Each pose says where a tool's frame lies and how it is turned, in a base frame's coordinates. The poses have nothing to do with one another.
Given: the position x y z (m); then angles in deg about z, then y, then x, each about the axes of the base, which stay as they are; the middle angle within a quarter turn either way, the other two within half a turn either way.
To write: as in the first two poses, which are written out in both.
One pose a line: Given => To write
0.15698 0.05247 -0.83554 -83.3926 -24.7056 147.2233 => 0.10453 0.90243 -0.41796 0.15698; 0.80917 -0.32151 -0.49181 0.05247; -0.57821 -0.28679 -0.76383 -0.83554; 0 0 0 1
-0.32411 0.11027 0.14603 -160.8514 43.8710 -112.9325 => -0.68102 0.23647 0.69304 -0.32411; 0.73076 0.15873 0.66393 0.11027; 0.04700 0.95859 -0.28090 0.14603; 0 0 0 1
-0.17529 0.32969 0.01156 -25.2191 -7.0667 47.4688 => 0.89781 0.42284 -0.12302 -0.17529; -0.37004 0.57293 -0.73131 0.32969; -0.23875 0.70211 0.67086 0.01156; 0 0 0 1
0.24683 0.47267 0.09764 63.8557 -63.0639 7.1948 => 0.19961 -0.40665 -0.89151 0.24683; 0.84142 0.53740 -0.05673 0.47267; 0.50217 -0.73881 0.44943 0.09764; 0 0 0 1
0.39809 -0.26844 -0.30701 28.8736 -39.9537 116.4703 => 0.67127 -0.37016 -0.64217 0.39809; -0.71862 -0.11274 -0.68620 -0.26844; 0.18160 0.92210 -0.34168 -0.30701; 0 0 0 1
